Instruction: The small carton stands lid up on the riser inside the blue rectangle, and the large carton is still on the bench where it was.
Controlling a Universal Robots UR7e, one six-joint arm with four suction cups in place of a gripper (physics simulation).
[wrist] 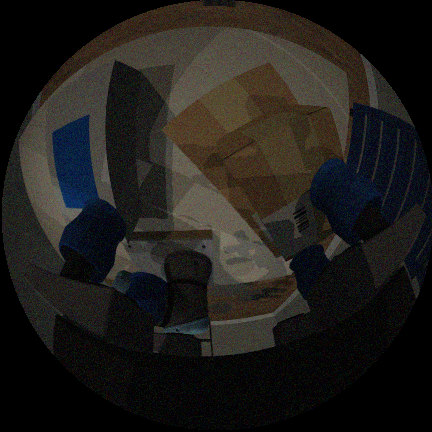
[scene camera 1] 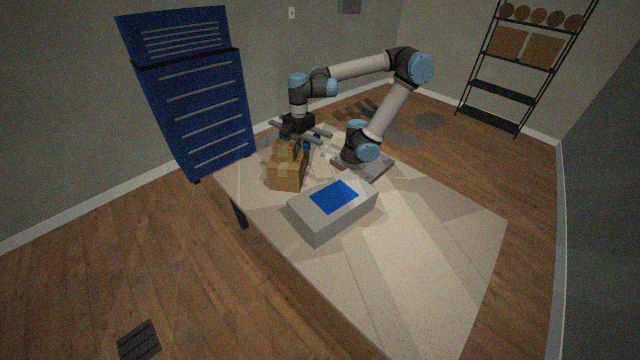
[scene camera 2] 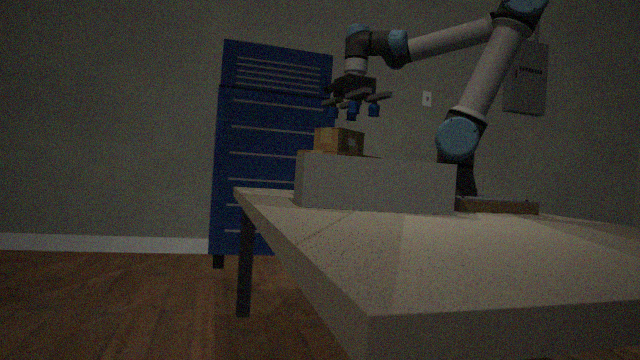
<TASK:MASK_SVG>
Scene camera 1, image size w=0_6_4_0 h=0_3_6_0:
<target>grey riser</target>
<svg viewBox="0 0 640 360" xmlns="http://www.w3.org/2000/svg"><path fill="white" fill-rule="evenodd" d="M349 168L286 200L288 219L314 249L333 238L375 207L379 191Z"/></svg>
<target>large carton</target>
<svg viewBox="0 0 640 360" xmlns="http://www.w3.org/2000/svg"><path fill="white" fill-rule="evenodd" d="M304 139L301 138L301 147L294 163L275 161L272 155L266 167L270 190L300 193L309 160L309 150L305 151L302 149Z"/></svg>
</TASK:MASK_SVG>
